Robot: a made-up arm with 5 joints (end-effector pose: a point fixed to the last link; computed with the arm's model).
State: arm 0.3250 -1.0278 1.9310 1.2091 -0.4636
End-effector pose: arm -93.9 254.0 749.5 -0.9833 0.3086 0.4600
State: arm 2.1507 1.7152 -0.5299 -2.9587 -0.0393
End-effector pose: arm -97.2 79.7 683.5 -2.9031 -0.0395 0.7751
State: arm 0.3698 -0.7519 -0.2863 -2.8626 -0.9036
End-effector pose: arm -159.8 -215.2 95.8 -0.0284 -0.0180 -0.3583
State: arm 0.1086 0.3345 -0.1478 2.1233 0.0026
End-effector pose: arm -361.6 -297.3 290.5 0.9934 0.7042 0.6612
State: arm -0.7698 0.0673 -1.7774 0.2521 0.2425
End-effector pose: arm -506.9 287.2 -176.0 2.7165 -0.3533 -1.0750
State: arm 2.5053 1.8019 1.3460 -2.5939 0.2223
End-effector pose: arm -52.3 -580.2 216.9 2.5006 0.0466 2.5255
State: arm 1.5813 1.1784 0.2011 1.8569 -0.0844
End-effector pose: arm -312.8 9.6 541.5 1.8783 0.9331 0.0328
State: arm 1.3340 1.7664 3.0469 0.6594 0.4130
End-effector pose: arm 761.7 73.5 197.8 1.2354 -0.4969 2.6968
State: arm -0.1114 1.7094 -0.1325 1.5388 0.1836
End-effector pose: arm -225.1 -349.3 680.8 2.5795 0.7980 1.8463
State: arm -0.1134 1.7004 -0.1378 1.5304 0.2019
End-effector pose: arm -229.9 -349.9 679.2 2.5714 0.7898 1.8390
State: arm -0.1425 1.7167 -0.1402 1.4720 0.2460
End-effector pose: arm -225.8 -354.8 680.1 2.5665 0.7657 1.8400
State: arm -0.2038 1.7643 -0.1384 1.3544 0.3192
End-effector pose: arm -209.8 -363.4 683.9 2.5649 0.7245 1.8523
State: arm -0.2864 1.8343 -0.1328 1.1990 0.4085
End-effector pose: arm -184.3 -371.4 688.9 2.5648 0.6763 1.8741
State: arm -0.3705 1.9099 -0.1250 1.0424 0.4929
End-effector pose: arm -155.8 -374.9 693.4 2.5649 0.6345 1.8993
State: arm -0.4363 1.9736 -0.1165 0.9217 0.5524
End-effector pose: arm -131.3 -373.9 696.3 2.5667 0.6082 1.9219
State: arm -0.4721 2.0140 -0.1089 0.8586 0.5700
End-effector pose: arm -116.2 -370.8 698.5 2.5689 0.6044 1.9323
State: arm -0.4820 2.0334 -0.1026 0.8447 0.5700
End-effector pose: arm -107.8 -368.7 699.6 2.5812 0.6044 1.9445
